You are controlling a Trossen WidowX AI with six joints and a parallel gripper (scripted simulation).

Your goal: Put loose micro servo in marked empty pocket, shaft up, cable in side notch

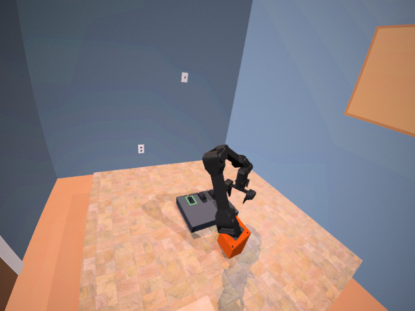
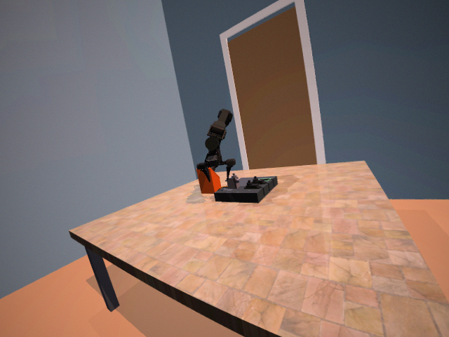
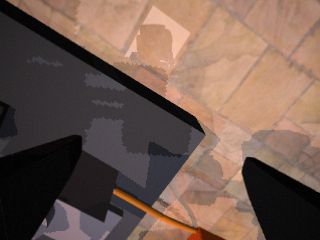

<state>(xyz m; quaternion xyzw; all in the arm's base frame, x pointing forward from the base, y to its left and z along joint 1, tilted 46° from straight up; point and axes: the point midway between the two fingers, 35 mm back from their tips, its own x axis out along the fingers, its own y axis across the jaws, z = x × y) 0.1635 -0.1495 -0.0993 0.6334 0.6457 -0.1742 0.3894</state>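
Right now my gripper tip is 140 mm to the right of the dark deck, 80 mm above it and 60 mm short of it.
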